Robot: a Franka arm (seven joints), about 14 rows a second.
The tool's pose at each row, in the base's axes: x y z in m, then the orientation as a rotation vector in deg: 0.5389 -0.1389 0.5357 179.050 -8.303 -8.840; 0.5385 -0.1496 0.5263 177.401 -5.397 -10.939; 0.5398 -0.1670 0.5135 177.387 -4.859 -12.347; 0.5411 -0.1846 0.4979 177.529 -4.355 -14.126; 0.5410 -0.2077 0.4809 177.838 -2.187 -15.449; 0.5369 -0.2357 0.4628 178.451 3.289 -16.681; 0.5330 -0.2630 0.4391 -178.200 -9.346 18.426; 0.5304 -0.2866 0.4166 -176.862 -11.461 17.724; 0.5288 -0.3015 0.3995 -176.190 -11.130 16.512; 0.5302 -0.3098 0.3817 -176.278 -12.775 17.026; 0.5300 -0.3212 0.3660 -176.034 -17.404 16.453; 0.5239 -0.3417 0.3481 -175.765 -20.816 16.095; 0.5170 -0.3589 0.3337 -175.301 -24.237 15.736; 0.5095 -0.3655 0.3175 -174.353 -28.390 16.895
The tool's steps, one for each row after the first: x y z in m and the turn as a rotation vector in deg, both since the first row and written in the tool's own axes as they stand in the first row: 0.0015 0.0106 0.0094 -1.792 -1.317 -1.745; 0.0057 0.0276 0.0221 -1.788 -2.224 -2.097; 0.0101 0.0448 0.0376 -1.597 -3.368 -2.440; 0.0138 0.0675 0.0547 -1.328 -4.211 -3.856; 0.0141 0.0955 0.0732 -0.800 -4.980 -7.397; 0.0151 0.1228 0.0973 0.303 -6.149 -11.332; 0.0169 0.1462 0.1201 1.528 -5.838 -12.798; 0.0184 0.1609 0.1373 2.376 -5.139 -12.655; 0.0223 0.1688 0.1549 2.063 -5.447 -13.697; 0.0247 0.1800 0.1706 1.837 -5.069 -16.680; 0.0223 0.2007 0.1891 1.672 -4.836 -18.883; 0.0185 0.2182 0.2042 1.630 -4.618 -21.112; 0.0132 0.2253 0.2211 1.674 -5.410 -23.852
